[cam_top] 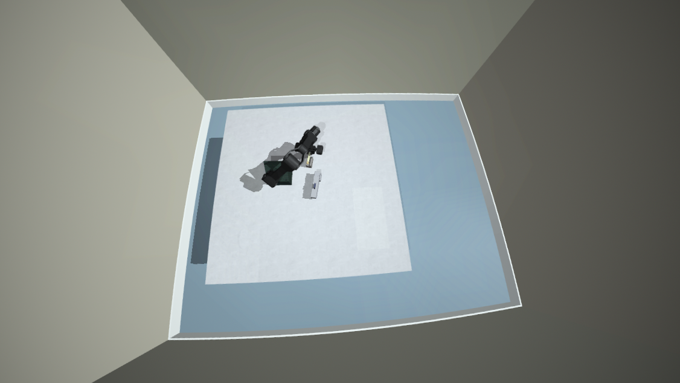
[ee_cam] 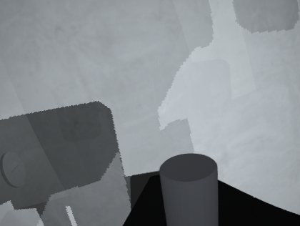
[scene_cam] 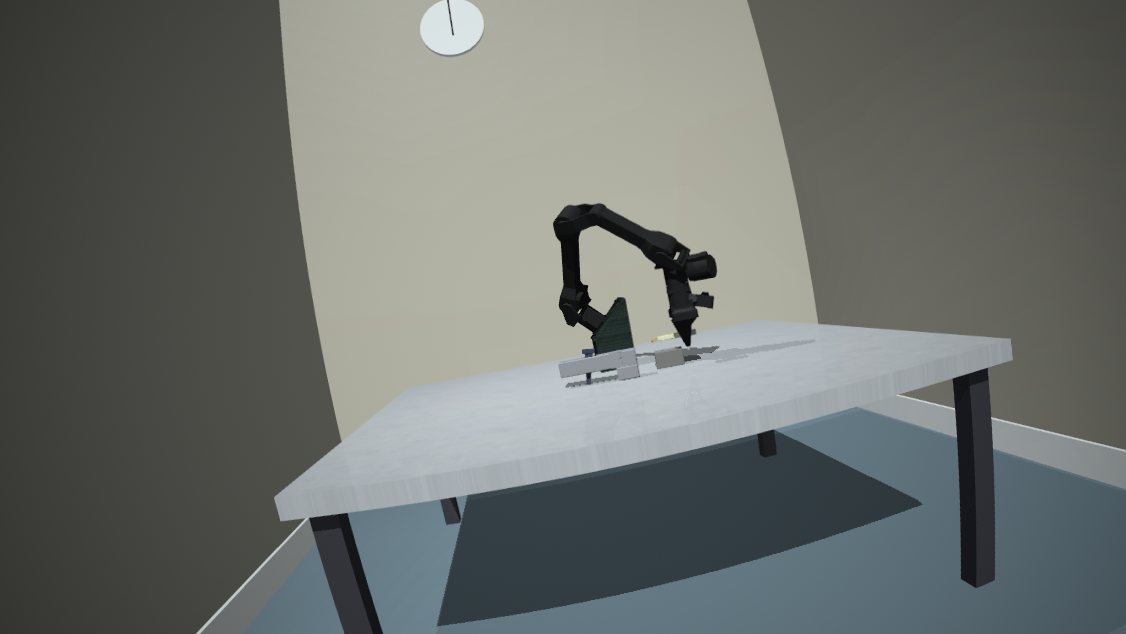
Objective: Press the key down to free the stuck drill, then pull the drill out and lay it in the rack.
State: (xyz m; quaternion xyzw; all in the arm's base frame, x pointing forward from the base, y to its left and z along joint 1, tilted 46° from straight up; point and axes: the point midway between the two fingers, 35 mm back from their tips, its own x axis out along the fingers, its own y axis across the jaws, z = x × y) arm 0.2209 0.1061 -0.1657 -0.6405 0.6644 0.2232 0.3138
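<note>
Right now my gripper tip is 4 cm to the left of the drill, 3 cm below it and 1 cm past it. Round my gripper tip: grey rack: 5 cm to the right, 2 cm below, 1 cm behind; dark blue key: 25 cm to the right, 4 cm ahead, 1 cm above; long grey fixture: 23 cm to the right, 5 cm ahead.
</note>
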